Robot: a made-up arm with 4 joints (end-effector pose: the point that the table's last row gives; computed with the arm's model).
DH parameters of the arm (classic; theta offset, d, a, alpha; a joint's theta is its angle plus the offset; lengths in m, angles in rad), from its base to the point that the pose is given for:
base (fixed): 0 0.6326 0.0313 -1.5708
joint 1: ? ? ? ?
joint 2: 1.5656 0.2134 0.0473 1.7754
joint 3: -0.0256 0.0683 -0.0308 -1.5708
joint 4: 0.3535 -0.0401 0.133 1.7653
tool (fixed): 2.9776 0.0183 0 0
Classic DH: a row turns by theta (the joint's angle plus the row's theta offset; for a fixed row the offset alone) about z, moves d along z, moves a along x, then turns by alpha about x.
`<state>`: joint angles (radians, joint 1 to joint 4).
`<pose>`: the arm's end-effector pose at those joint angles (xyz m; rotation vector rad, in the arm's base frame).
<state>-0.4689 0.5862 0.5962 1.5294</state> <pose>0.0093 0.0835 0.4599 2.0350 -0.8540 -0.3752</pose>
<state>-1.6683 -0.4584 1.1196 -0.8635</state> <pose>0.2828 0.0256 0.8108 -1.0307 0.3662 2.5854</pose>
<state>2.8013 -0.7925 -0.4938 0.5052</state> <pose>-0.0364 -0.0228 0.7735 -1.3994 -2.0765 0.5609</pose>
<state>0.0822 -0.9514 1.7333 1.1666</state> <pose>0.0141 -0.0392 0.3992 -2.5132 -1.4985 -0.0370</pose>
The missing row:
joint 1: 0.2047 0.0587 0.0108 -1.5457
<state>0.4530 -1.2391 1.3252 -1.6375</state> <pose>0.0634 0.2169 0.4215 -0.6935 0.2902 -2.0312</pose>
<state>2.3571 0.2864 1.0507 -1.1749</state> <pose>-0.2037 -0.0902 0.7153 -2.8858 -1.1521 -0.0224</pose>
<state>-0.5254 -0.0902 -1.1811 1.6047</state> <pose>0.0765 0.0769 0.3639 0.3049 -0.8653 -0.1195</pose>
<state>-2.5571 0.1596 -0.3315 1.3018</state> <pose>0.2124 0.0652 0.7267 0.8277 -2.2984 1.1510</pose>
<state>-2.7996 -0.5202 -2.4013 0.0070</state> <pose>0.1131 0.1276 0.7842 -0.1461 -1.6526 -1.2473</pose>
